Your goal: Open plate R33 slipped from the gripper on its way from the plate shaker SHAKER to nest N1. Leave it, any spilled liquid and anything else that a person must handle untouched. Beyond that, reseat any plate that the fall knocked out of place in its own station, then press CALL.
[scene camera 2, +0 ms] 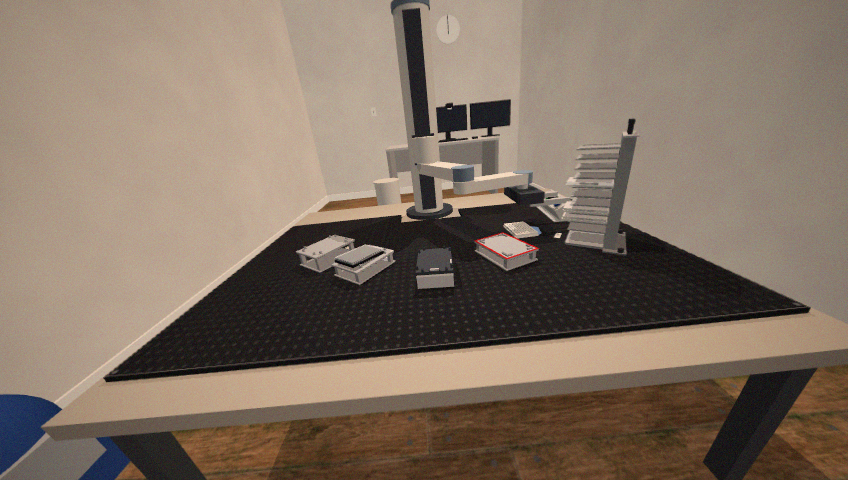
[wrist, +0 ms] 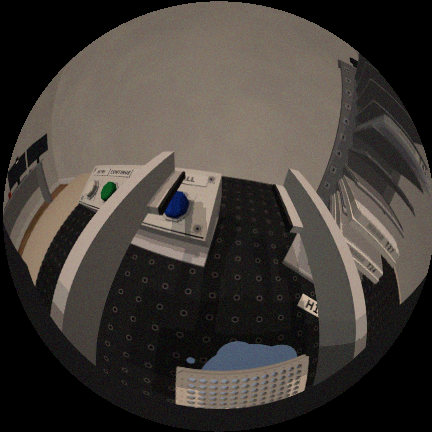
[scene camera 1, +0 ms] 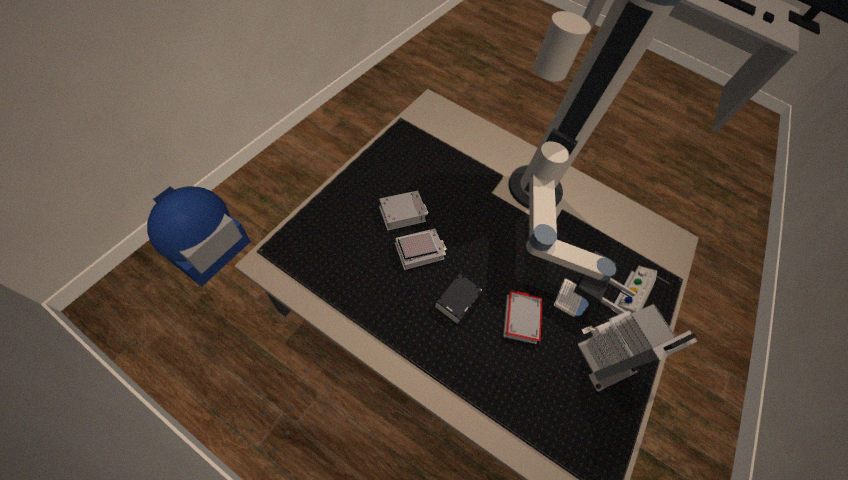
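Pixels of known places: gripper, between the fingertips: (scene camera 2: 563,196) (wrist: 230,168) (scene camera 1: 630,304); arm's base, origin of its link: (scene camera 2: 429,212).
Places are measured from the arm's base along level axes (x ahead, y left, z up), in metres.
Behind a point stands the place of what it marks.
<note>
Open plate R33 (scene camera 1: 568,292) @[x 0.404, y 0.323, z 0.022 m] (scene camera 2: 520,228) @[x 0.424, y 0.333, z 0.027 m] (wrist: 242,387) @[x 0.411, y 0.353, z 0.023 m] lies on the mat, its wells showing. Blue spilled liquid (scene camera 1: 581,306) @[x 0.421, y 0.390, z 0.013 m] (scene camera 2: 536,230) (wrist: 255,355) @[x 0.422, y 0.394, z 0.014 m] spreads beside it. My gripper (scene camera 1: 629,303) @[x 0.374, y 0.515, z 0.120 m] (scene camera 2: 564,208) @[x 0.374, y 0.515, z 0.120 m] (wrist: 230,168) @[x 0.374, y 0.515, z 0.120 m] is shut to its narrow stand, with a gap and no plate between the fingers. It is over the panel's end; the left finger in the wrist view partly covers the blue CALL button (scene camera 1: 628,300) @[x 0.333, y 0.517, z 0.082 m] (wrist: 178,205) @[x 0.334, y 0.514, z 0.081 m]. A dark station (scene camera 1: 459,296) @[x 0.691, y -0.014, z 0.067 m] (scene camera 2: 435,261) @[x 0.702, y -0.013, z 0.068 m], seemingly SHAKER, bears no visible plate. A plate (scene camera 1: 416,244) @[x 0.613, y -0.251, z 0.077 m] (scene camera 2: 359,254) @[x 0.622, y -0.244, z 0.077 m] rests on a pale station; its exact seating is unclear.
Another pale station (scene camera 1: 403,208) @[x 0.504, y -0.385, z 0.069 m] (scene camera 2: 326,245) @[x 0.498, y -0.389, z 0.069 m] stands beside it. A red-edged station (scene camera 1: 524,316) @[x 0.611, y 0.215, z 0.053 m] (scene camera 2: 505,245) @[x 0.614, y 0.215, z 0.053 m] stands near R33. A tall plate rack (scene camera 2: 618,190) @[x 0.640, y 0.527, z 0.202 m] (wrist: 345,117) @[x 0.526, y 0.593, z 0.219 m] rises near the gripper. The button panel (scene camera 1: 647,286) @[x 0.238, y 0.561, z 0.093 m] (wrist: 210,215) @[x 0.363, y 0.515, z 0.073 m] also has a green button (scene camera 1: 637,281) @[x 0.233, y 0.525, z 0.082 m] (wrist: 108,191) @[x 0.235, y 0.524, z 0.081 m].
</note>
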